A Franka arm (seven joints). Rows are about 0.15 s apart.
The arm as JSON. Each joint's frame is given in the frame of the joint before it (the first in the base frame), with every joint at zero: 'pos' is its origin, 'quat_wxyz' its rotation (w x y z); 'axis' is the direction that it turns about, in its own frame. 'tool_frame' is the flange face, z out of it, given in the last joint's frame.
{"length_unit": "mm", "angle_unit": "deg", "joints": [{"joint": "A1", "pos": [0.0, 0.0, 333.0], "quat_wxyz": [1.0, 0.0, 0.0, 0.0], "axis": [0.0, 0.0, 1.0]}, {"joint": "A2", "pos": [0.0, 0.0, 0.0], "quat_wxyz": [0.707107, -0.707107, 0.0, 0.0], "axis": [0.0, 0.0, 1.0]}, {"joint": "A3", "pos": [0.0, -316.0, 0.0], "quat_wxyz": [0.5, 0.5, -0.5, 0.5], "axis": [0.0, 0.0, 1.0]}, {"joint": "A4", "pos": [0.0, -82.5, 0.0], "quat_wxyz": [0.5, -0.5, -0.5, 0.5], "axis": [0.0, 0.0, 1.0]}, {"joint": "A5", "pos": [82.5, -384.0, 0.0], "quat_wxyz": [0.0, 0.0, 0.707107, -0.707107], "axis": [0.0, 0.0, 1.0]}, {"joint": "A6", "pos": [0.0, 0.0, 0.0], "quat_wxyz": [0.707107, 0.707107, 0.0, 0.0], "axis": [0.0, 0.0, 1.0]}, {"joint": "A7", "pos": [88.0, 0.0, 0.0], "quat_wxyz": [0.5, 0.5, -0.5, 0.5], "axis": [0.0, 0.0, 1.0]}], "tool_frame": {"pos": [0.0, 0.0, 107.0], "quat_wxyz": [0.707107, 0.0, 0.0, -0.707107]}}
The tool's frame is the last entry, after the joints.
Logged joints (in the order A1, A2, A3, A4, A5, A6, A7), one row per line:
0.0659, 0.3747, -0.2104, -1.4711, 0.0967, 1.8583, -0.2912
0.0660, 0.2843, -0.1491, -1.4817, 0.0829, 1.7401, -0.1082
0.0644, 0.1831, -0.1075, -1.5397, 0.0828, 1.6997, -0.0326
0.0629, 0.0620, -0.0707, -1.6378, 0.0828, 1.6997, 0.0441
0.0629, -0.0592, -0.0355, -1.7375, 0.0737, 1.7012, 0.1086
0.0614, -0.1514, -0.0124, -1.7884, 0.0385, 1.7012, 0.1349
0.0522, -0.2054, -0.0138, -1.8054, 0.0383, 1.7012, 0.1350
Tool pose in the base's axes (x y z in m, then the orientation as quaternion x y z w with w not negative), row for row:
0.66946, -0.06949, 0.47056, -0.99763, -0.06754, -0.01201, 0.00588
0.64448, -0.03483, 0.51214, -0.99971, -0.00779, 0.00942, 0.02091
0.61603, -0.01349, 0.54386, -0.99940, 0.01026, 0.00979, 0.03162
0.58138, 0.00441, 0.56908, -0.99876, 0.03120, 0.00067, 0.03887
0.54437, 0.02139, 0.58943, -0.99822, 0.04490, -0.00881, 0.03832
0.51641, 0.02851, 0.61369, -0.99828, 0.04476, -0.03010, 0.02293
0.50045, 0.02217, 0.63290, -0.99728, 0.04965, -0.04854, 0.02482
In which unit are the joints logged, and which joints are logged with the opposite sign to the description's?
The joints are logged in radians. Opposite sign: none.
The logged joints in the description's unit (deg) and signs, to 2 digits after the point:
3.78, 21.47, -12.06, -84.29, 5.54, 106.47, -16.68
3.78, 16.29, -8.54, -84.90, 4.75, 99.70, -6.20
3.69, 10.49, -6.16, -88.22, 4.74, 97.39, -1.87
3.60, 3.55, -4.05, -93.84, 4.74, 97.39, 2.53
3.60, -3.39, -2.03, -99.55, 4.22, 97.47, 6.22
3.52, -8.67, -0.71, -102.47, 2.21, 97.47, 7.73
2.99, -11.77, -0.79, -103.44, 2.19, 97.47, 7.73

